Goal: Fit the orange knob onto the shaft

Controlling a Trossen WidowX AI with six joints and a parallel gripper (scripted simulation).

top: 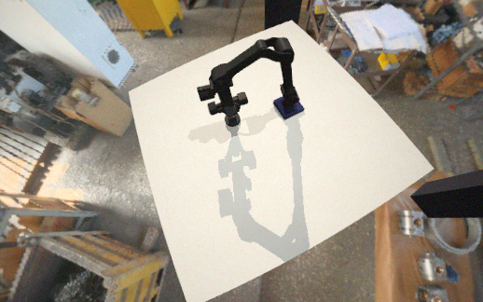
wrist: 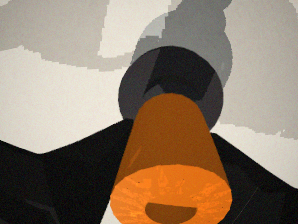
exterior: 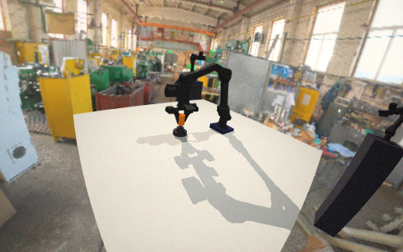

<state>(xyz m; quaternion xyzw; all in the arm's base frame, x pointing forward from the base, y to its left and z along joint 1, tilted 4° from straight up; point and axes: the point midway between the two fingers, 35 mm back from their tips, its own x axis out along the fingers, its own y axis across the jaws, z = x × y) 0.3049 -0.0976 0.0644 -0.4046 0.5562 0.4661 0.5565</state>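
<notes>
The pedestal is 4 cm below my gripper tip. The rest, counted from my gripper tip: orange knob: 2 cm above.
</notes>
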